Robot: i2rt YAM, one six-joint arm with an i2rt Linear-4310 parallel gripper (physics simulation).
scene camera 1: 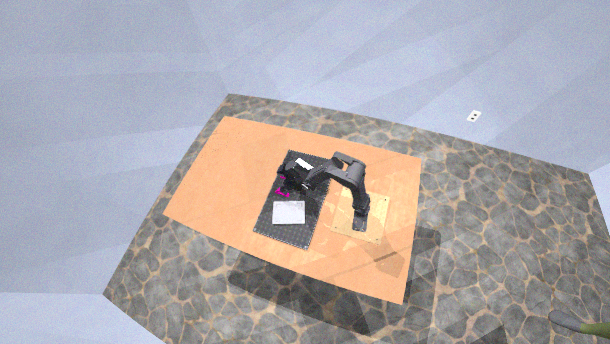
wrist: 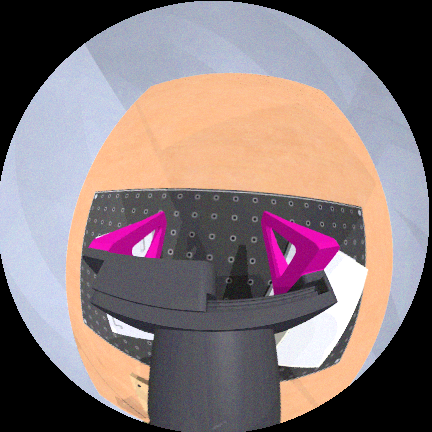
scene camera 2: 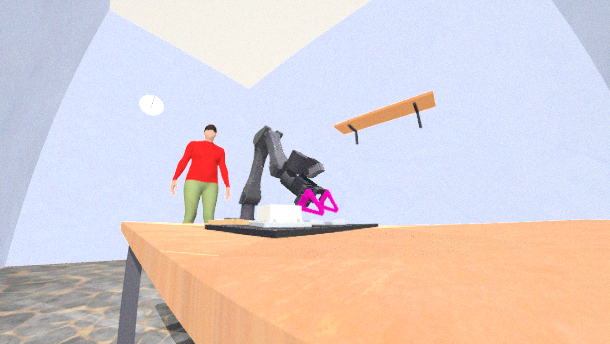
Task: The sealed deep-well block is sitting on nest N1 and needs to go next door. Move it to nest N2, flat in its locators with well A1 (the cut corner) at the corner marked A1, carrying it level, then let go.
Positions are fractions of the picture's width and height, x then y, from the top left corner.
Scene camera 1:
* black perforated plate: 0.49, 0.68
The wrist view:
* gripper: 0.49, 0.50
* white deep-well block: 0.71, 0.80
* black perforated plate: 0.52, 0.53
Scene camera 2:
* gripper: 0.54, 0.62
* white deep-well block: 0.46, 0.62
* black perforated plate: 0.40, 0.67
